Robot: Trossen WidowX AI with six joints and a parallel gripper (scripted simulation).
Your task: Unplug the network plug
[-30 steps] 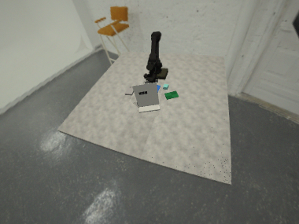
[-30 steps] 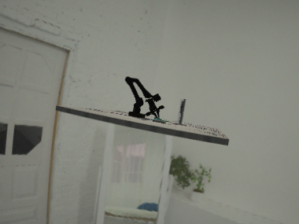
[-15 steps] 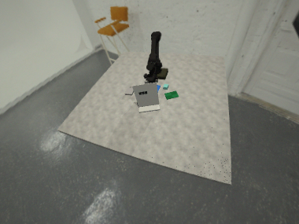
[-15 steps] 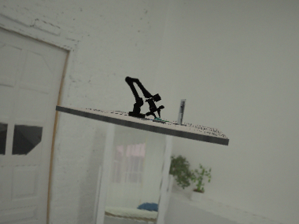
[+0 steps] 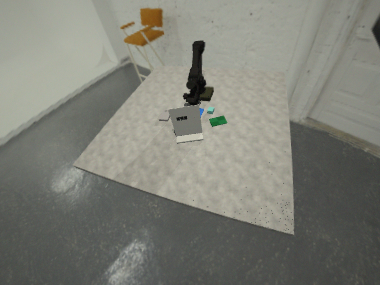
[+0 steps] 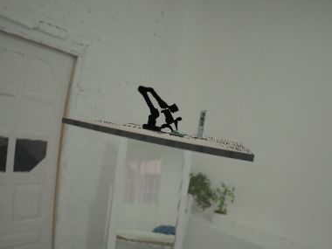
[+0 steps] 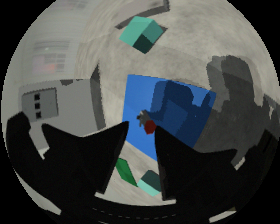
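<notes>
My gripper tip is now 20 mm above the marked square. Round my gripper tip: grey upright panel (220 mm ahead, 90 mm above); then grey slab (40 mm ahead, 210 mm to the right, 10 mm below); then teal block (30 mm behind, 120 mm to the left, 10 mm below).
</notes>
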